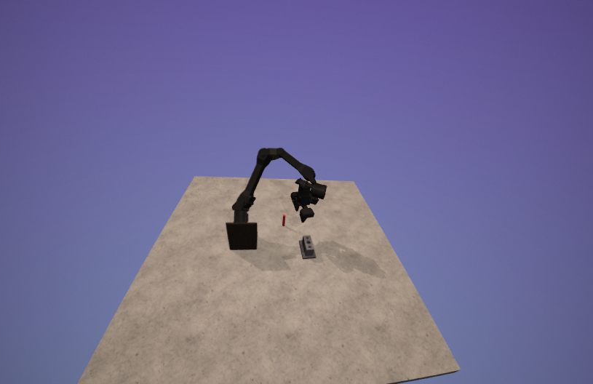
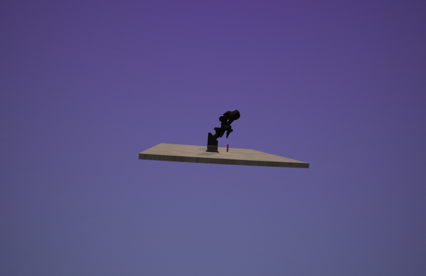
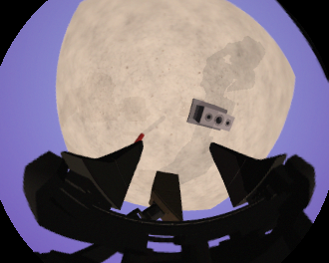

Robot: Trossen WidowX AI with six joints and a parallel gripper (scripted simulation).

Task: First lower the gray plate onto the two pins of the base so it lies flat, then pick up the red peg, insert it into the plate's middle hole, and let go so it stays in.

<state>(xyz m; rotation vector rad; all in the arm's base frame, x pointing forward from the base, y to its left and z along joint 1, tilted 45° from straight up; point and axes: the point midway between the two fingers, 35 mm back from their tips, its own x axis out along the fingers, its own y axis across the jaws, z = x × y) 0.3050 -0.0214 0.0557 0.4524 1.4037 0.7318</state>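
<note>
The red peg lies 70 mm behind my gripper tip, 80 mm to the left of it and 100 mm below it. From my gripper tip the other things lie so: gray plate 40 mm ahead, 110 mm to the right, 100 mm below.
</note>
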